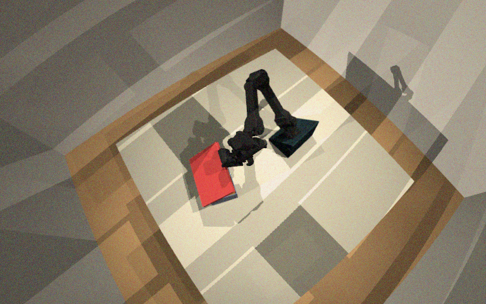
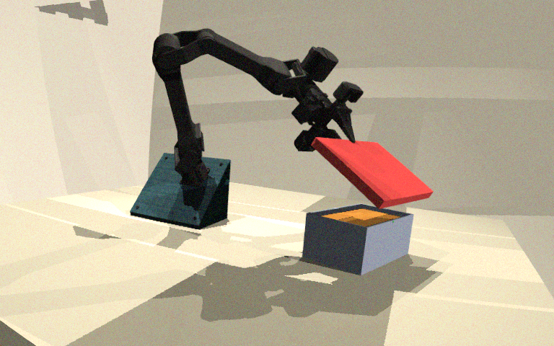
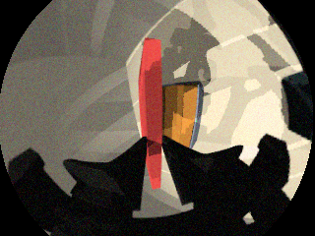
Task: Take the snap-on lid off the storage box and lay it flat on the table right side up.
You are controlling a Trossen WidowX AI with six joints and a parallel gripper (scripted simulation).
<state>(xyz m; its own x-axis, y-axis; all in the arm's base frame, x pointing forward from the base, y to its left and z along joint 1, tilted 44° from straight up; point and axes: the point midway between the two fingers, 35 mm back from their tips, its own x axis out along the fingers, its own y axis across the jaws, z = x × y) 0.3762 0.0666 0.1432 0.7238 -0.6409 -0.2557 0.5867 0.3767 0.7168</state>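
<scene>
The red lid lies 7 cm ahead of my gripper tip, 2 cm to the right of it and 4 cm below it. The rest, counted from my gripper tip: grey-blue storage box (4 cm ahead, 2 cm to the right, 18 cm below).
</scene>
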